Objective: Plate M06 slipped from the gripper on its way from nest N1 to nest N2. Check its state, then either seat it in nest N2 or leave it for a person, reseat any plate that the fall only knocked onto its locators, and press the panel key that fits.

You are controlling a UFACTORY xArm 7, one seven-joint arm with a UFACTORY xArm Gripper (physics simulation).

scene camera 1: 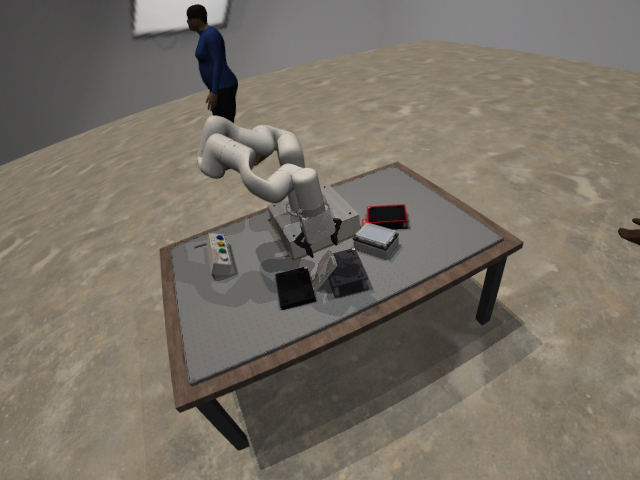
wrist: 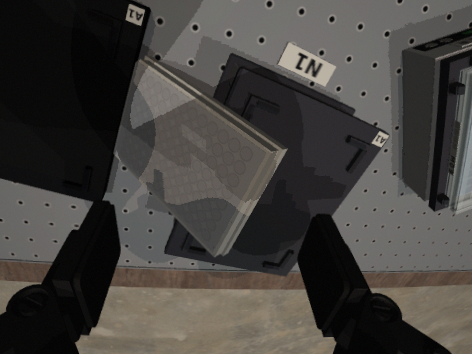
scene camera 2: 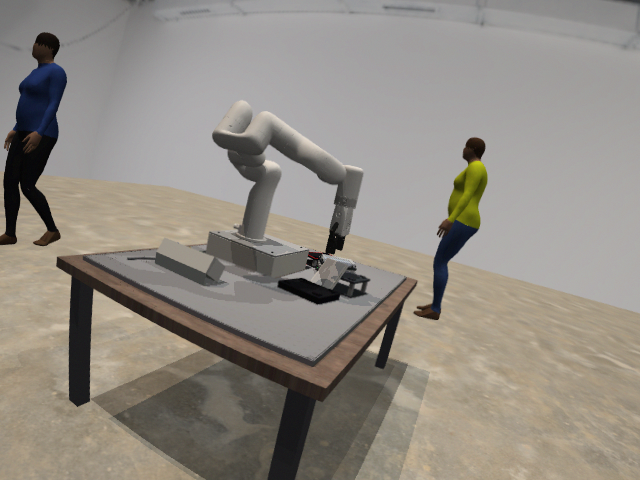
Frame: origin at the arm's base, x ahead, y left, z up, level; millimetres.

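Seen in the pictures: gripper, fingertip midpoint: point(scene camera 1: 323, 249) point(wrist: 214, 231) point(scene camera 2: 333, 251); arm's base, link origin: point(scene camera 2: 250, 238).
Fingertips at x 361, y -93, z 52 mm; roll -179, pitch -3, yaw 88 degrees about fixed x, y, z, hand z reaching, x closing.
Observation:
Pixels of each thing's top centre, then the offset from my fingertips to it. "pt": a spot on its surface instead.
- Nest N1, top centre: point(wrist: 271, 204) point(scene camera 1: 344, 264) point(scene camera 2: 343, 271) dx +40, dy +49, dz -70 mm
- low black nest, top centre: point(wrist: 29, 99) point(scene camera 2: 310, 285) point(scene camera 1: 293, 283) dx -23, dy -123, dz -106 mm
- key panel, top centre: point(scene camera 2: 191, 246) point(scene camera 1: 215, 245) dx -362, dy -307, dz -50 mm
- grey device, surface spot: point(wrist: 419, 125) pt dx -16, dy +185, dz -109 mm
- clear plate, top centre: point(scene camera 1: 375, 232) point(scene camera 2: 338, 258) dx -28, dy +234, dz -62 mm
- red-rimmed black tray, top centre: point(scene camera 1: 386, 212) point(scene camera 2: 321, 254) dx -134, dy +370, dz -88 mm
Clear plate M06 point(scene camera 1: 324, 269) point(scene camera 2: 331, 271) point(wrist: 200, 160) leans steeply tilted between the black nest and nest N1, one edge over N1's top and the opposite side by the black nest. Nest N1 point(scene camera 1: 349, 272) point(scene camera 2: 356, 279) point(wrist: 320, 155) is a raised dark nest with corner locators. The low black nest point(scene camera 1: 295, 287) point(scene camera 2: 308, 290) point(wrist: 55, 110) has no readable name label. My gripper point(scene camera 1: 322, 248) point(scene camera 2: 334, 250) point(wrist: 214, 231) is open and empty above and behind the plate. The key panel point(scene camera 1: 220, 258) point(scene camera 2: 187, 263) has blue, yellow, green and white keys in scene camera 1.
A grey device point(scene camera 1: 376, 245) point(wrist: 419, 125) right of N1 bears another clear plate point(scene camera 1: 376, 234) point(wrist: 463, 150). A red-rimmed black tray point(scene camera 1: 387, 214) lies behind it. A person in blue point(scene camera 1: 212, 59) point(scene camera 2: 40, 103) and one in yellow point(scene camera 2: 469, 191) stand beyond the table.

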